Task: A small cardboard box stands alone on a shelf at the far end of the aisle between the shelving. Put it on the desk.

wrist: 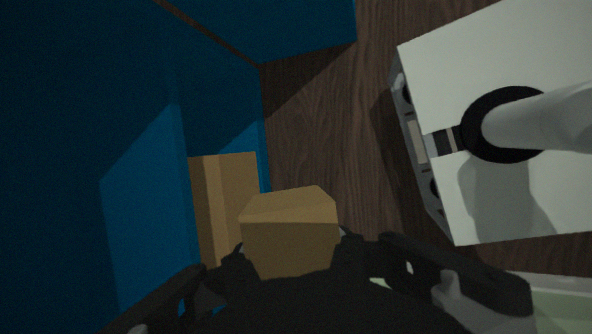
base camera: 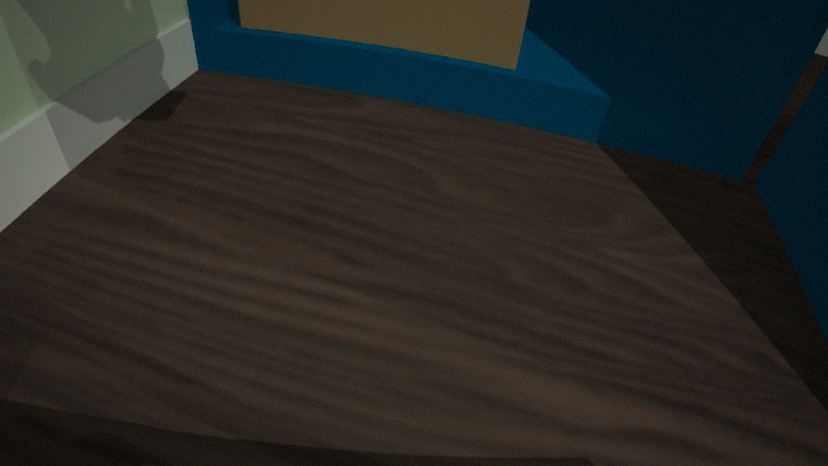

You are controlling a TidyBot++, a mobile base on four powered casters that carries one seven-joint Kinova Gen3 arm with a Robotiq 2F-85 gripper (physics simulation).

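Frame: origin at the arm's base, x ahead, y left, z up, level; millimetres.
Where they show: gripper, between the fingertips: (wrist: 293, 240); arm's base, origin of its link: (wrist: 508, 125).
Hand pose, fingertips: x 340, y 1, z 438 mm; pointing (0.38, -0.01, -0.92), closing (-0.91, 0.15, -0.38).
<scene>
Things, the pixels of their centre, and the offset from my fingertips.
- small cardboard box, middle of its body: (wrist: 296, 263) 5 mm back, 10 mm left, 17 mm up
- larger cardboard box, middle of its body: (wrist: 216, 205) 609 mm ahead, 24 mm left, 623 mm down
The small cardboard box (wrist: 290, 245) is between the fingers of my gripper (wrist: 293, 240) in the wrist view, low in the middle. The gripper is shut on it, with one dark finger against each side. The box is held up above the floor, beside the blue shelving. The lower part of the box is hidden behind the gripper's dark body. The desk does not show in either view.
Blue shelving (base camera: 399, 75) (wrist: 145, 210) stands ahead in the base view, with a larger cardboard box (base camera: 376, 28) (wrist: 237, 200) on its low shelf. A pale wall with a white skirting board (base camera: 34, 156) is at the left. My white base (wrist: 480, 75) shows at the wrist view's right.
</scene>
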